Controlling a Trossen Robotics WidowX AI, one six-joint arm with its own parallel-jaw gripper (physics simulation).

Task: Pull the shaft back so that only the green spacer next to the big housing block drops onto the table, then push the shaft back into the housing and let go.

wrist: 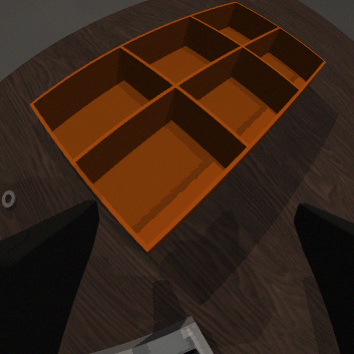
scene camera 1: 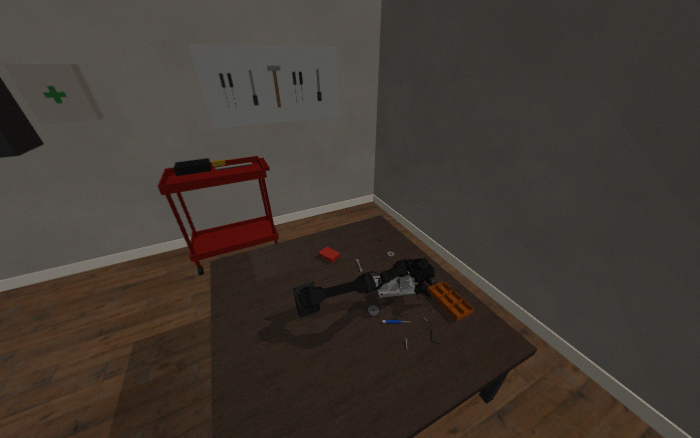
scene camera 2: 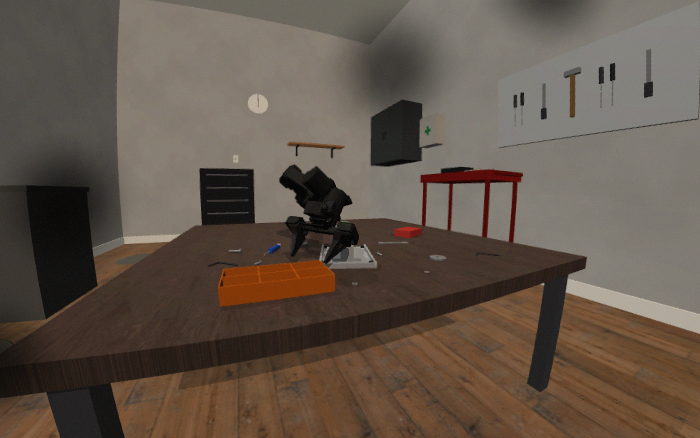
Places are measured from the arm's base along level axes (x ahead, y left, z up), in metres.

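Pixels of known places: gripper, between the fingertips: [wrist: 202, 213] [scene camera 1: 431, 290] [scene camera 2: 307, 259]; arm's base, origin of its link: [scene camera 1: 305, 296].
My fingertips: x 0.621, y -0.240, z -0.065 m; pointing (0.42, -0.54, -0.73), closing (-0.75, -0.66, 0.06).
Observation:
For each thing: its top centre in the pictures, then the offset to it from my fingertips. "spot": a spot on its surface instead.
- small green patch, a spot on its surface: [scene camera 2: 344, 220] spot: dx -1.008, dy +0.557, dz -0.039 m
- orange compartment tray, centre of its top: [wrist: 213, 61] [scene camera 2: 276, 271] [scene camera 1: 450, 297] dx +0.055, dy -0.081, dz -0.003 m
- small ring, centre of its top: [wrist: 7, 198] [scene camera 2: 354, 283] dx +0.097, dy +0.074, dz -0.037 m
- blue screwdriver, centre of its top: [scene camera 2: 272, 246] [scene camera 1: 397, 320] dx -0.261, dy -0.045, dz -0.021 m
- red box, centre of its top: [scene camera 2: 408, 228] [scene camera 1: 329, 252] dx -0.340, dy +0.574, dz -0.009 m
- grey disc, centre of its top: [scene camera 1: 373, 310] dx -0.325, dy +0.066, dz -0.029 m
The light grey housing base [scene camera 1: 396, 287] [scene camera 2: 367, 265] [wrist: 167, 345] lies on the table, partly hidden by the arm in both scene views; one corner shows at the bottom of the wrist view. The shaft, the green spacer and the big housing block cannot be made out. A small green patch [scene camera 2: 344, 222] shows behind the gripper in scene camera 2, too small to identify. My gripper [scene camera 2: 310, 258] [wrist: 202, 213] is open and empty, fingers wide apart and pointing down, beside the base at its orange-tray end. In scene camera 1 the fingers are too small to judge.
An orange compartment tray [scene camera 1: 458, 313] [scene camera 2: 278, 295] [wrist: 148, 247] stands close by the gripper. A small ring [scene camera 2: 354, 283] [wrist: 8, 199] lies beside it. A blue screwdriver [scene camera 1: 393, 321] [scene camera 2: 274, 248], a red box [scene camera 1: 329, 254] [scene camera 2: 407, 231] and a grey disc [scene camera 1: 373, 310] lie around the arm.

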